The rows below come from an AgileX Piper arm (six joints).
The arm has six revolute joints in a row. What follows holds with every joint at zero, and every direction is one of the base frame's. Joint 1 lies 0.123 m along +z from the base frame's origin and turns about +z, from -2.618 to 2.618 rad. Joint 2 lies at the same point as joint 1 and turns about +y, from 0 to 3.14 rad. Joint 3 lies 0.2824 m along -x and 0.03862 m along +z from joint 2 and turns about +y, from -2.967 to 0 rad. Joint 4 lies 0.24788 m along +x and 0.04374 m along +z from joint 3 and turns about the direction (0.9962, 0, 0.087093), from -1.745 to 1.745 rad. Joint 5 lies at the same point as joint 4 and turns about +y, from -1.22 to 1.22 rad. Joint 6 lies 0.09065 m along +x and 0.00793 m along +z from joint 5 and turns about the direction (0.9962, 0, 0.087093), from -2.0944 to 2.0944 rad. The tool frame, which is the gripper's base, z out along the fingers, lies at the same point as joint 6; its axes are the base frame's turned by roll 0, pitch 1.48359 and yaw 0 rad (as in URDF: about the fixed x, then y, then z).
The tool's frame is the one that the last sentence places.
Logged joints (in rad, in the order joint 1, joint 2, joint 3, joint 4, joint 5, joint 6), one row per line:
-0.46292, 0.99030, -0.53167, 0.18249, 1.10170, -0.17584
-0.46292, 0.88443, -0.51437, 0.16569, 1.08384, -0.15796
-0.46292, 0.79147, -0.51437, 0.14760, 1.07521, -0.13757
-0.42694, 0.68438, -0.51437, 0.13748, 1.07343, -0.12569
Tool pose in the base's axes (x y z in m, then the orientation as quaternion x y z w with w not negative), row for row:
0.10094, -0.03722, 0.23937, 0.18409, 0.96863, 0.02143, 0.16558
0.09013, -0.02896, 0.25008, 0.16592, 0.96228, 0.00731, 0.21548
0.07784, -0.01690, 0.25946, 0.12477, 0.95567, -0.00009, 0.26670
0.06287, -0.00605, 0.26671, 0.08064, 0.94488, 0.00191, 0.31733
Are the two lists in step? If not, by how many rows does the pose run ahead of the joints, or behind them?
The pose runs 2 rows ahead of the joints: the pose in row i belongs to the joints in row i + 2.
